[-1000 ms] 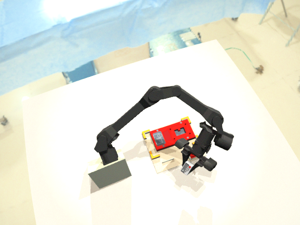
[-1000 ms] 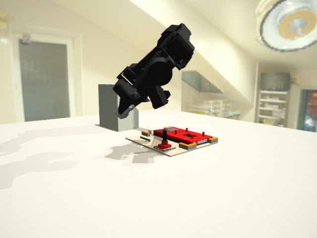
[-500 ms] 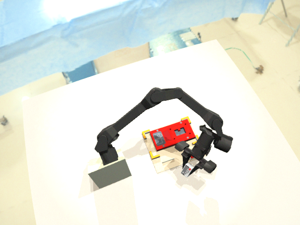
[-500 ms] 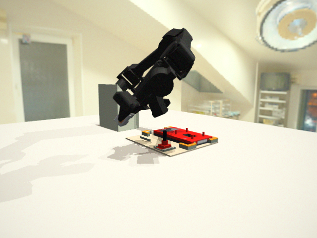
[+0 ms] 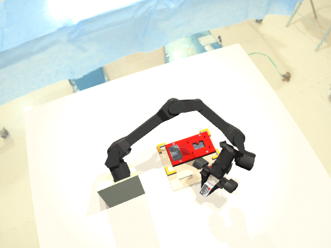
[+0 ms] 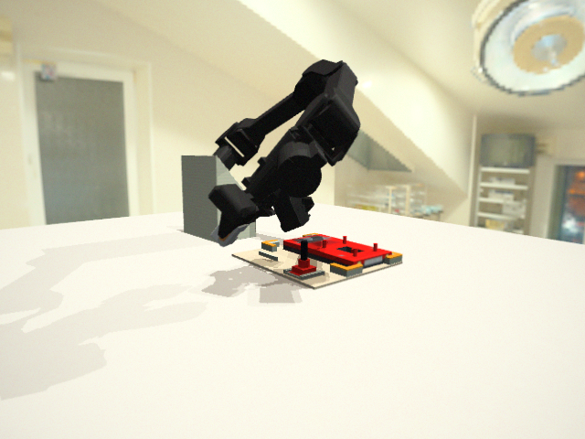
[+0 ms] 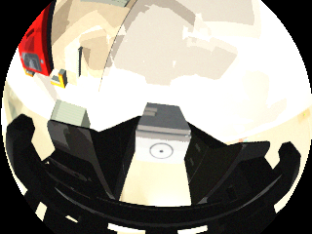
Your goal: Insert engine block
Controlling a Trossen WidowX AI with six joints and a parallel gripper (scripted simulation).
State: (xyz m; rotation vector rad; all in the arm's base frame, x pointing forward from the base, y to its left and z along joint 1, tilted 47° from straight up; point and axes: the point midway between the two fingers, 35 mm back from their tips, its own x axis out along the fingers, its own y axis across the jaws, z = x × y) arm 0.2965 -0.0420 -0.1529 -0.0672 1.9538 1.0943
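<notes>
Now: gripper tip 9 cm to the right of the black post, 8 cm short of it and 4 cm above it. The rest, counted from my gripper tip: engine block: 1 cm to the left, 1 cm ahead, 1 cm above.
</notes>
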